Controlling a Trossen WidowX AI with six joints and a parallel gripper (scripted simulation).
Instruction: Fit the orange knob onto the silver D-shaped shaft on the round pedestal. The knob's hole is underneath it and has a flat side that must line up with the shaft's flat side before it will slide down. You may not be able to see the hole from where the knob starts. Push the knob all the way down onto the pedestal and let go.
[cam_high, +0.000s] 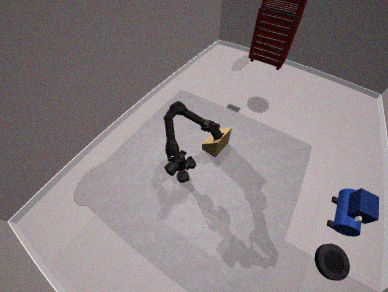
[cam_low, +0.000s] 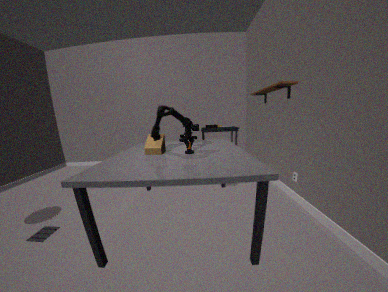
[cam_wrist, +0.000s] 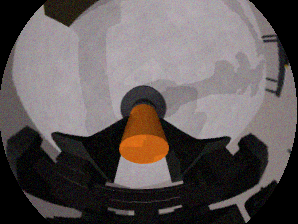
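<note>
The orange knob lies 3 cm above my gripper tip. Also, from my gripper tip: dark round pedestal (2 cm below).
</note>
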